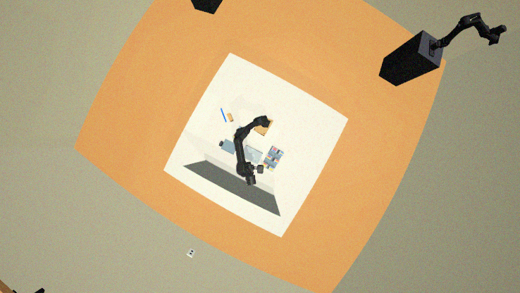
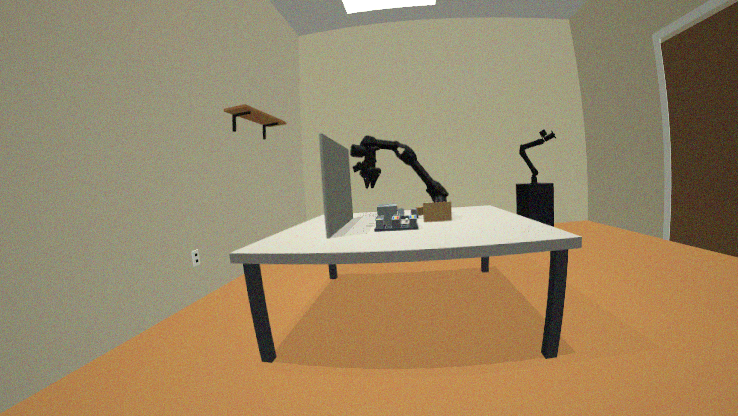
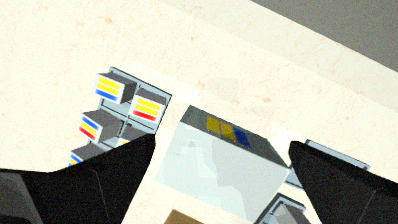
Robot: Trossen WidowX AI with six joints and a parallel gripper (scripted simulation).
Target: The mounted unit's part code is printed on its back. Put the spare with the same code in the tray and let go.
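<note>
My gripper tip is now 16 cm to the right of the grey spare block, 15 cm above it and 4 cm past it. Round my gripper tip: pale blue-grey tray: 25 cm to the right, 19 cm below, 6 cm behind; brown box: 35 cm to the right, 30 cm behind, 17 cm below; tall grey panel: 16 cm ahead, 5 cm to the right, 3 cm above.
</note>
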